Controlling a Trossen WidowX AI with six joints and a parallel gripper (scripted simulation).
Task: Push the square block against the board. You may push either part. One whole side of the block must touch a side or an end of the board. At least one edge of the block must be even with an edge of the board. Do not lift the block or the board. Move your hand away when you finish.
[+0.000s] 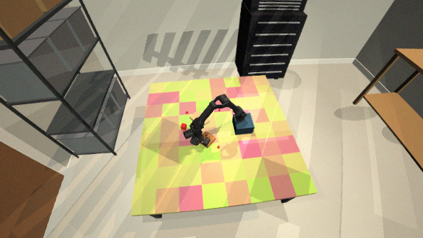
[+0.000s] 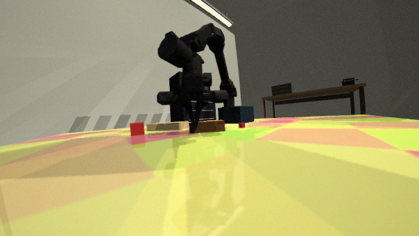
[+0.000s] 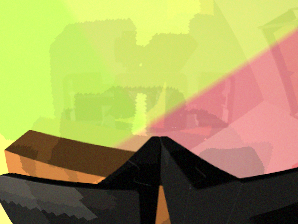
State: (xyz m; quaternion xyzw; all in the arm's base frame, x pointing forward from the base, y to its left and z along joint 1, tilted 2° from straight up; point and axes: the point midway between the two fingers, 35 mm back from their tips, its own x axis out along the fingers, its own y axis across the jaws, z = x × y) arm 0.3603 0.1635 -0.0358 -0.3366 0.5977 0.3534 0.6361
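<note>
Right now my gripper tip is 70 mm past the orange square block and 30 mm to the left of it. From my gripper tip the other things lie so: tan board 20 mm behind, 240 mm to the right; then red cube 120 mm ahead, 170 mm to the right, 10 mm above.
</note>
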